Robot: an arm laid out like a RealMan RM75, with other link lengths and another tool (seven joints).
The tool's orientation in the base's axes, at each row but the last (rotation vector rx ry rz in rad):
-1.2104 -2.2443 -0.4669
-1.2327 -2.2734 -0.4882
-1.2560 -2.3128 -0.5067
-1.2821 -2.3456 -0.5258
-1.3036 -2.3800 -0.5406
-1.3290 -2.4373 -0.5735
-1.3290 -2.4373 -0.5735
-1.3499 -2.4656 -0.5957
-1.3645 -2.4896 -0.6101
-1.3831 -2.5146 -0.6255
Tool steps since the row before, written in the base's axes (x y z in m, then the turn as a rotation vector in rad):
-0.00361 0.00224 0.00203 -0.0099 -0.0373 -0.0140
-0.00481 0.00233 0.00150 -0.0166 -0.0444 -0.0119
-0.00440 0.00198 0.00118 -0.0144 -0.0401 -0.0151
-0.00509 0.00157 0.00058 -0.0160 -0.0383 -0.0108
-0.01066 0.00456 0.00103 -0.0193 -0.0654 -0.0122
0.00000 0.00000 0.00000 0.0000 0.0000 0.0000
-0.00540 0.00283 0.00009 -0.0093 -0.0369 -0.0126
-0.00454 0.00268 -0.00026 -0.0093 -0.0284 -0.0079
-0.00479 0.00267 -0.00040 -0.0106 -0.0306 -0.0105
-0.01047 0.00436 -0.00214 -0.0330 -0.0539 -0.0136
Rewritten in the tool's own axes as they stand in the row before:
0.00432 -0.00175 0.00065 -0.0285 -0.0290 -0.0058
0.00465 -0.00275 0.00126 -0.0289 -0.0382 -0.0096
0.00411 -0.00260 0.00100 -0.0288 -0.0345 -0.0052
0.00389 -0.00348 0.00120 -0.0245 -0.0344 -0.0076
0.00910 -0.00668 0.00284 -0.0428 -0.0509 -0.0194
0.00000 0.00000 0.00000 0.0000 0.0000 0.0000
0.00492 -0.00318 0.00169 -0.0275 -0.0285 -0.0061
0.00428 -0.00261 0.00166 -0.0193 -0.0233 -0.0062
0.00440 -0.00286 0.00163 -0.0213 -0.0261 -0.0049
0.00815 -0.00732 0.00363 -0.0279 -0.0568 -0.0133

